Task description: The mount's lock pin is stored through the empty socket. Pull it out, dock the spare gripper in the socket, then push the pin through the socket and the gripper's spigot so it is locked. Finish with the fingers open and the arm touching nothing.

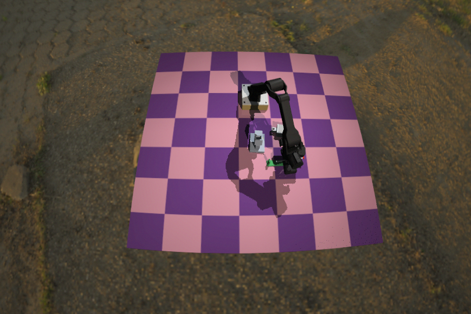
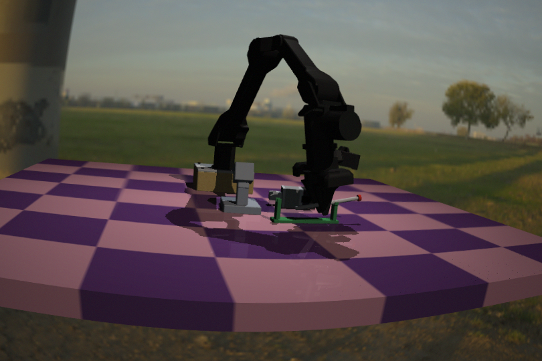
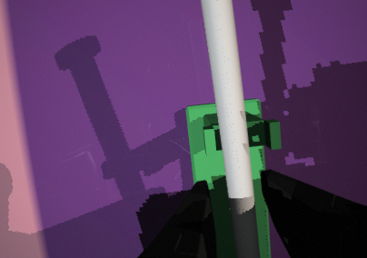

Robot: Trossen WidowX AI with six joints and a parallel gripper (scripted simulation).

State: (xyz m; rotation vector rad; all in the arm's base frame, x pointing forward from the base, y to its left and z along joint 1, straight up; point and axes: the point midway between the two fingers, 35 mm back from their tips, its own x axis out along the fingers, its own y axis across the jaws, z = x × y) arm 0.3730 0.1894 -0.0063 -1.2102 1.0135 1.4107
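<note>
Right now my gripper tip is 40 mm to the left of the green rack and 10 mm below it. The rest, counted from my gripper tip: spare gripper 180 mm behind, 40 mm to the right; then grey mount 160 mm to the right, 90 mm behind, 30 mm above.
</note>
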